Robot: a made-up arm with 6 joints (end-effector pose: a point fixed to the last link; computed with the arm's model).
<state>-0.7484 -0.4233 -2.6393 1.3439 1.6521 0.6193</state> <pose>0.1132 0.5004 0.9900 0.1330 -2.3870 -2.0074</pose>
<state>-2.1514 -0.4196 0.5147 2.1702 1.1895 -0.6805</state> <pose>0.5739 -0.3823 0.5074 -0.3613 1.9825 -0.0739</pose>
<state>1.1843 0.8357 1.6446 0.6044 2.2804 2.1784</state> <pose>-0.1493 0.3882 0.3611 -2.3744 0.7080 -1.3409</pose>
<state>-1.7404 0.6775 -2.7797 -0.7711 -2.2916 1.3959</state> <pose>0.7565 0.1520 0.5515 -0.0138 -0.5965 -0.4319</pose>
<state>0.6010 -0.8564 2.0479 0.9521 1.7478 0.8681</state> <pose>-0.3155 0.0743 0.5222 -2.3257 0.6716 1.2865</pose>
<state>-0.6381 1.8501 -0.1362 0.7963 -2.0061 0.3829</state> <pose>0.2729 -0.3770 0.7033 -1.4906 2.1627 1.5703</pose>
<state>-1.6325 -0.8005 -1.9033 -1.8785 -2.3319 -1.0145</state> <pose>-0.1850 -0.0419 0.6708 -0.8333 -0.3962 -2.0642</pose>
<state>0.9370 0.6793 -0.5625 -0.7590 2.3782 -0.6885</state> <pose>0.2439 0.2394 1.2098 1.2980 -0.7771 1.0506</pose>
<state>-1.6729 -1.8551 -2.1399 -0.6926 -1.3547 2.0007</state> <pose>-0.0159 -0.1284 0.5893 -0.9324 0.9980 1.3425</pose>
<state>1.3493 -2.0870 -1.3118 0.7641 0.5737 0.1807</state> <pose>0.1663 -0.1466 1.2573 1.0590 -0.9483 1.4330</pose>
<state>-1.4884 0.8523 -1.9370 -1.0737 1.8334 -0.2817</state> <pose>0.4203 0.5301 0.9070 -1.6335 -1.6546 -0.2122</pose>
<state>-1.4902 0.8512 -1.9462 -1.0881 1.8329 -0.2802</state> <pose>0.4190 0.5309 0.9006 -1.6348 -1.6543 -0.1897</pose>
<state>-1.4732 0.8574 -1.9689 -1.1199 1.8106 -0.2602</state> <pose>0.4090 0.5370 0.8822 -1.6263 -1.6697 -0.1589</pose>
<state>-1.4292 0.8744 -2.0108 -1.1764 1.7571 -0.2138</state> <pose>0.3848 0.5485 0.8480 -1.6020 -1.7079 -0.1163</pose>
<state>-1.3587 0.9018 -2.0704 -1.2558 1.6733 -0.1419</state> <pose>0.3429 0.5613 0.8013 -1.5568 -1.7691 -0.0622</pose>
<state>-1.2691 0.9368 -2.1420 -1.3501 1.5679 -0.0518</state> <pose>0.2848 0.5689 0.7505 -1.4894 -1.8470 -0.0004</pose>
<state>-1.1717 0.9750 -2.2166 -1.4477 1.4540 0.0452</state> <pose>0.2174 0.5671 0.7055 -1.4036 -1.9306 0.0624</pose>
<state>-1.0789 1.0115 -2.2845 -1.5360 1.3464 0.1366</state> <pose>0.1516 0.5568 0.6724 -1.3102 -2.0076 0.1175</pose>
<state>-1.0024 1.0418 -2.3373 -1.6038 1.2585 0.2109</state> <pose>0.0982 0.5432 0.6524 -1.2261 -2.0686 0.1570</pose>
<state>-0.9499 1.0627 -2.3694 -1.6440 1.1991 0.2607</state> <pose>0.0637 0.5324 0.6423 -1.1664 -2.1102 0.1756</pose>
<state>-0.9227 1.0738 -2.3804 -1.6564 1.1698 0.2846</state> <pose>0.0484 0.5282 0.6384 -1.1379 -2.1334 0.1737</pose>
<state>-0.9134 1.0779 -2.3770 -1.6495 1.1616 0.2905</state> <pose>0.0465 0.5296 0.6378 -1.1330 -2.1442 0.1576</pose>
